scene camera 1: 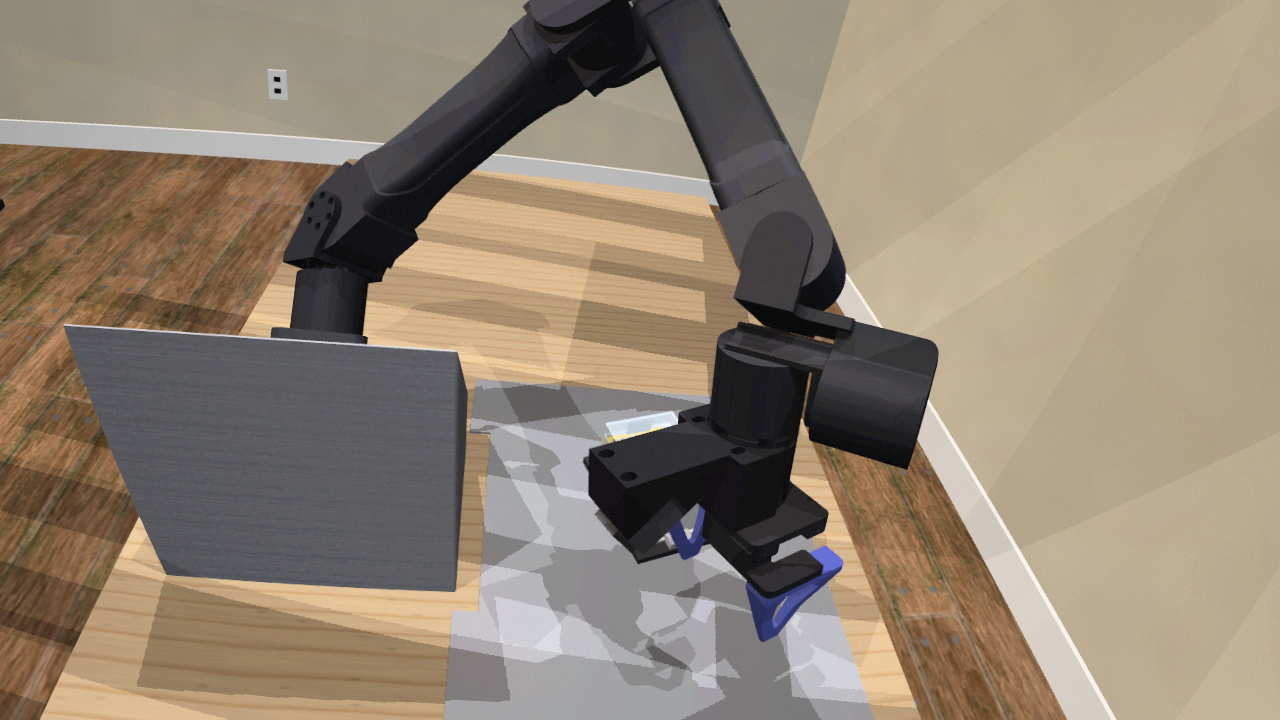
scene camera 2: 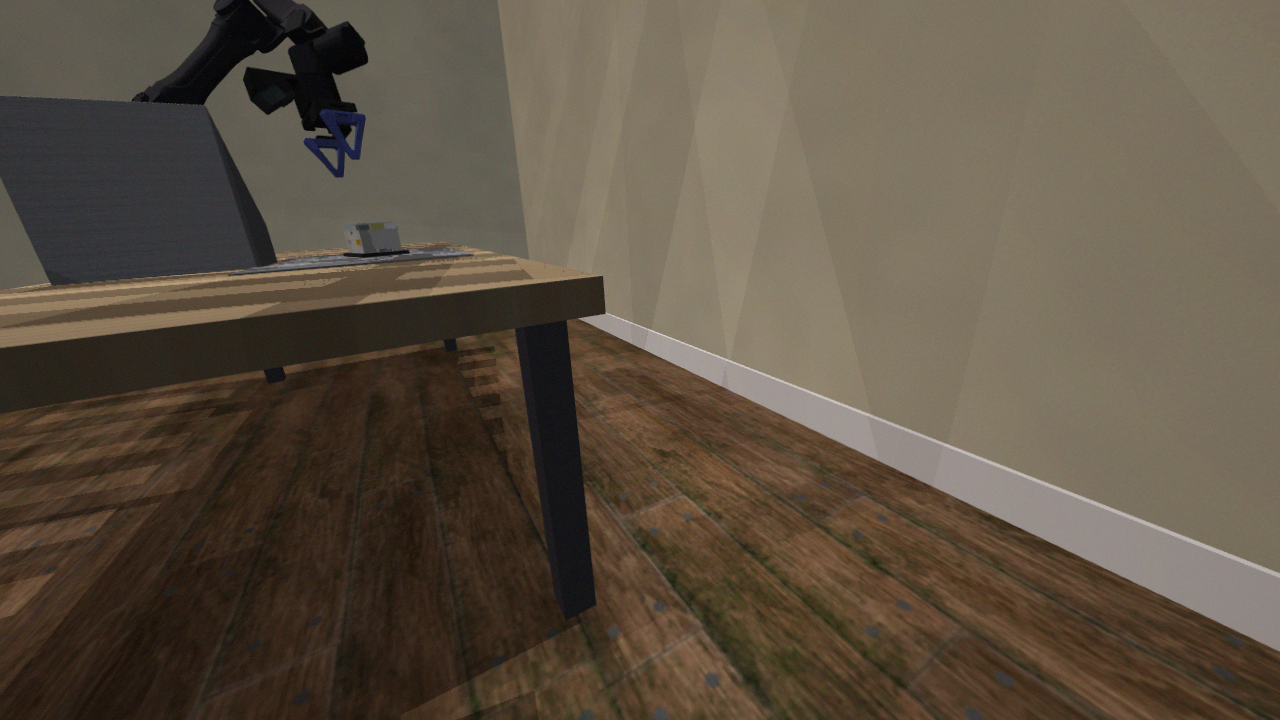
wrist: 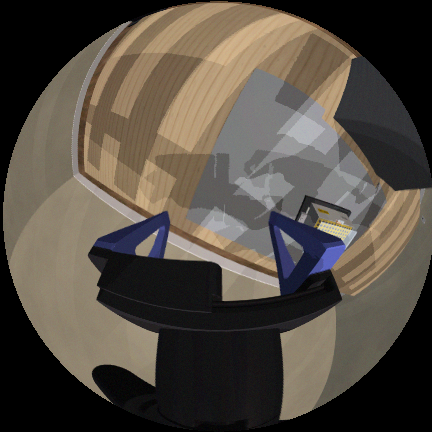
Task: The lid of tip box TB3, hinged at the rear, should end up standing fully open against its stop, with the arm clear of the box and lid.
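Seen in the pictures: gripper, fingertip midpoint: (scene camera 1: 726,595) (scene camera 2: 347,168) (wrist: 218,216); arm's base, origin of the base link: (scene camera 1: 323,362) (scene camera 2: 152,159).
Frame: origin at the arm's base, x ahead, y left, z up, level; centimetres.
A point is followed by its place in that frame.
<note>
The tip box (scene camera 1: 641,426) {x 32.2, y 4.7, z -13.3 cm} (scene camera 2: 374,239) {x 33.2, y -5.8, z -17.2 cm} (wrist: 334,228) {x 30.4, y -2.1, z -13.3 cm} is a small pale box with yellow-dotted contents, on a dark base on the patterned grey mat (scene camera 1: 537,640) {x 18.0, y -15.8, z -21.0 cm} (wrist: 232,125) {x 22.4, y -27.0, z -21.1 cm}. Clear, pale material shows at its top; the lid's exact angle cannot be told, but no upright panel rises above the box in the scene camera 2 view. The TB3 label is not readable. In the scene camera 1 view the arm hides most of the box. My gripper (scene camera 1: 725,595) {x 29.5, y -23.7, z -3.8 cm} (scene camera 2: 347,166) {x 29.5, y -23.7, z -3.8 cm} (wrist: 218,216) {x 29.5, y -23.7, z -3.8 cm} is open, its blue fingers wide apart with nothing between them. It hangs above the mat, apart from the box.
A large dark grey block (scene camera 1: 286,456) {x -2.6, y -7.7, z -3.4 cm} (scene camera 2: 116,188) {x -4.7, y -7.5, z -5.8 cm} (wrist: 385,120) stands on the wooden table (scene camera 1: 295,653) {x -4.1, y -15.0, z -21.3 cm} (scene camera 2: 402,313) {x 25.4, y -83.0, z -22.6 cm} (wrist: 195,115) {x 22.0, y -34.6, z -21.3 cm}, beside the mat. A beige wall (scene camera 1: 1118,268) (scene camera 2: 895,223) rises beyond the table's right side. The arm arches over the table from behind the block.
</note>
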